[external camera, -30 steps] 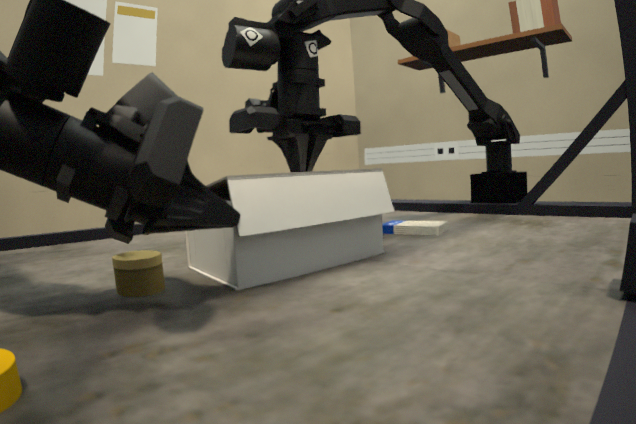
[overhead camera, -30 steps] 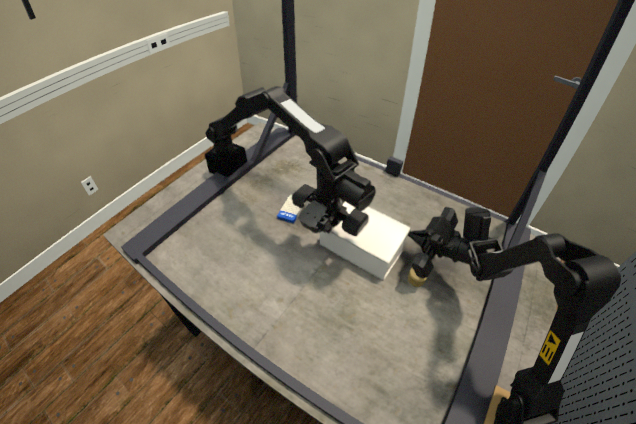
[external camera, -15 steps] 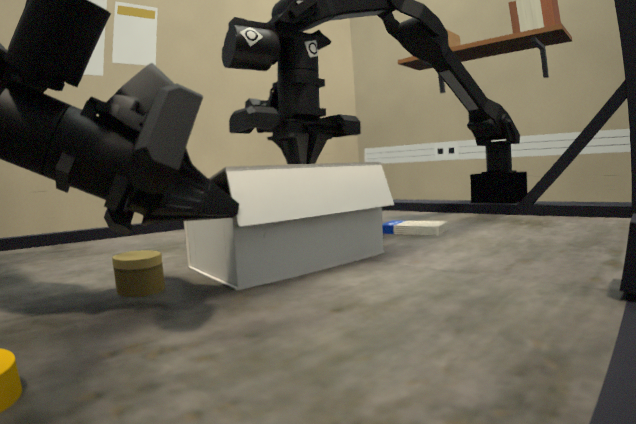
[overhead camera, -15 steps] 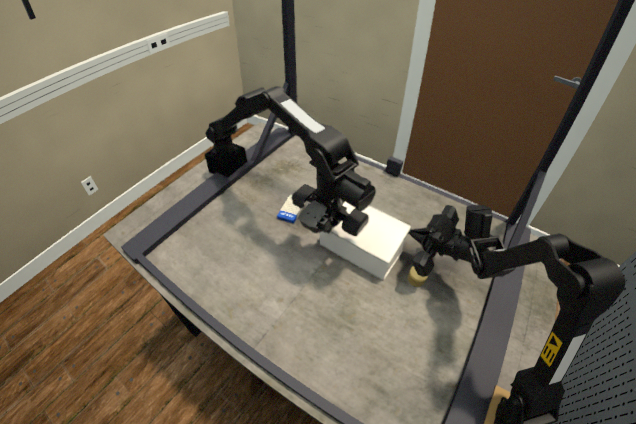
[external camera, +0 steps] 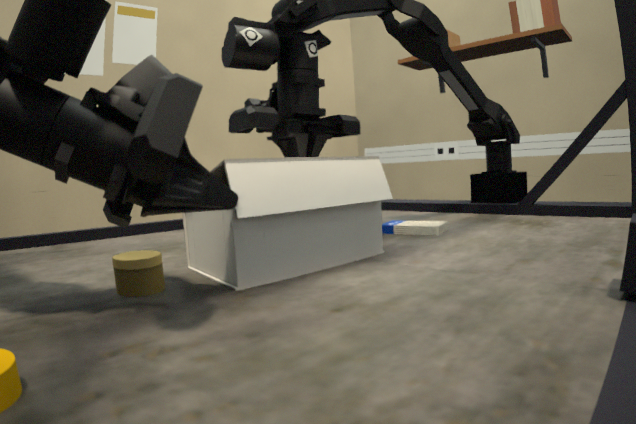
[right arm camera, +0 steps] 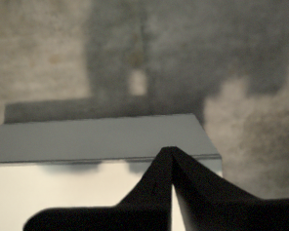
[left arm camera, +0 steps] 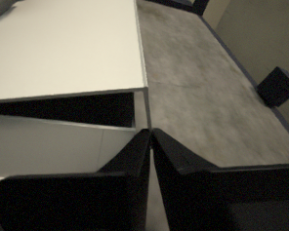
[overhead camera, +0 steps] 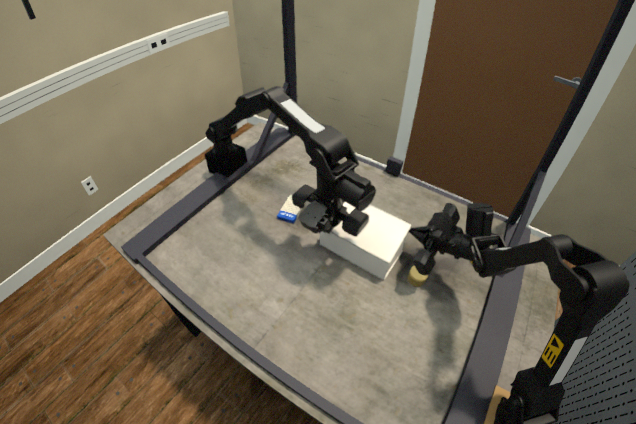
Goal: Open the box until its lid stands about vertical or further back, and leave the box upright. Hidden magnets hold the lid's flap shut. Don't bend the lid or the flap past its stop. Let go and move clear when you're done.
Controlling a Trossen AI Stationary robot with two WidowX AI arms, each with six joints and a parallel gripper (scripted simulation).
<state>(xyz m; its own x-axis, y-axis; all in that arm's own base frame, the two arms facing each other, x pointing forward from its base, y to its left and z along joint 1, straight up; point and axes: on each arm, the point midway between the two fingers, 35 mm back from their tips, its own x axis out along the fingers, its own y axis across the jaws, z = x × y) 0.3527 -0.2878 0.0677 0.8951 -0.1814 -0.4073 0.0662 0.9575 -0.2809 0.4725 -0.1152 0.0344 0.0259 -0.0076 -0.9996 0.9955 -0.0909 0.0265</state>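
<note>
The flap lies 3 cm ahead of my left hand and 13 cm to the right of it. Round my left hand: box: 6 cm ahead, 12 cm to the right, 2 cm below.
My right gripper is now 100 mm past the box, 50 mm to the right of it and 50 mm above it. Round my right hand: flap (140 mm behind, 40 mm to the left, 30 mm below).
</note>
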